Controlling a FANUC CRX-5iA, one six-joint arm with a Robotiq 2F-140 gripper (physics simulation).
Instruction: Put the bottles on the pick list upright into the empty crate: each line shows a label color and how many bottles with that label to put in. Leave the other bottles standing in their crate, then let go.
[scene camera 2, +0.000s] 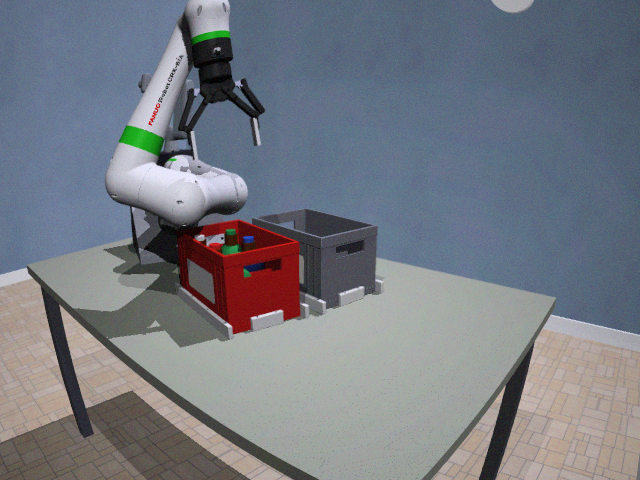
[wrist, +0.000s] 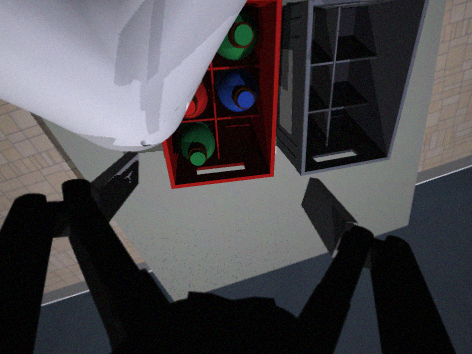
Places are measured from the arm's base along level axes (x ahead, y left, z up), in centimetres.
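Pixels of known places: gripper, fingertip midpoint: (scene camera 2: 226, 152) (wrist: 225, 180).
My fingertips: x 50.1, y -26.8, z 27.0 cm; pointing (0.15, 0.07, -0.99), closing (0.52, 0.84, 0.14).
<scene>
Ahead of a thing's pixels: the offset from my fingertips to its top centre. "*": to the spot under its first point. Level surfaces: height alone.
The red crate {dx -0.7, dy +2.0, dz -19.6 cm} (scene camera 2: 263, 302) (wrist: 270, 50) holds upright bottles: a green one (scene camera 2: 230, 249) (wrist: 198, 139) in the front left compartment, a blue one {dx +0.5, dy +6.3, dz -20.8 cm} (scene camera 2: 248, 240) (wrist: 235, 90), a red one {dx -2.2, dy -2.5, dz -20.8 cm} (scene camera 2: 215, 246) (wrist: 199, 102), and another green one {dx -7.9, dy +9.1, dz -20.8 cm} (wrist: 234, 47) farther back in the wrist view. A white cap {dx -10.8, dy +0.6, dz -20.8 cm} (scene camera 2: 200, 238) shows at the crate's left. The front right compartment is empty. The grey crate {dx +7.1, dy +23.8, dz -19.6 cm} (scene camera 2: 351, 271) (wrist: 385, 75) stands beside it; its visible compartments are empty. My gripper (scene camera 2: 225, 150) (wrist: 225, 180) is open and empty, high above the crates. No pick list shows.
The arm's white link (scene camera 2: 180, 198) (wrist: 150, 65) hangs close above the red crate's back left and hides that part in the wrist view. Low white blocks {* dx +13.2, dy -3.2, dz -35.4 cm} (scene camera 2: 267, 320) {* dx +21.2, dy +19.3, dz -35.1 cm} (scene camera 2: 351, 295) stand around both crates' bases on the grey-green table {dz -37.1 cm} (scene camera 2: 392, 372) (wrist: 200, 235).
</scene>
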